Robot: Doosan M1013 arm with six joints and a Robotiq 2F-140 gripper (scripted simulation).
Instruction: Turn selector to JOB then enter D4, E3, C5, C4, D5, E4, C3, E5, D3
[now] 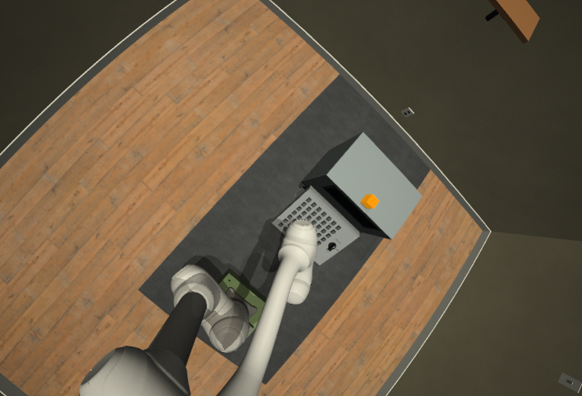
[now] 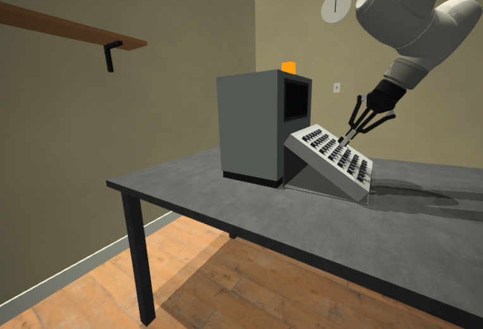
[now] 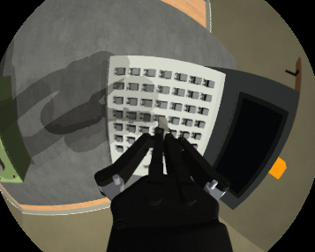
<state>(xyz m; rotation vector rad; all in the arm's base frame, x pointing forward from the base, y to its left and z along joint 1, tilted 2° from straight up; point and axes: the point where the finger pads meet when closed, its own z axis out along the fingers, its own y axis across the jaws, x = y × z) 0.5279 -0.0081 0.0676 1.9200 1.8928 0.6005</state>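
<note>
The key E4 is 7 cm below my hand and 1 cm ahead of it. The rest, counted from my hand: keypad 9 cm below, 6 cm ahead, 5 cm to the right; then black selector knob 16 cm to the right, 4 cm below, 4 cm ahead.
</note>
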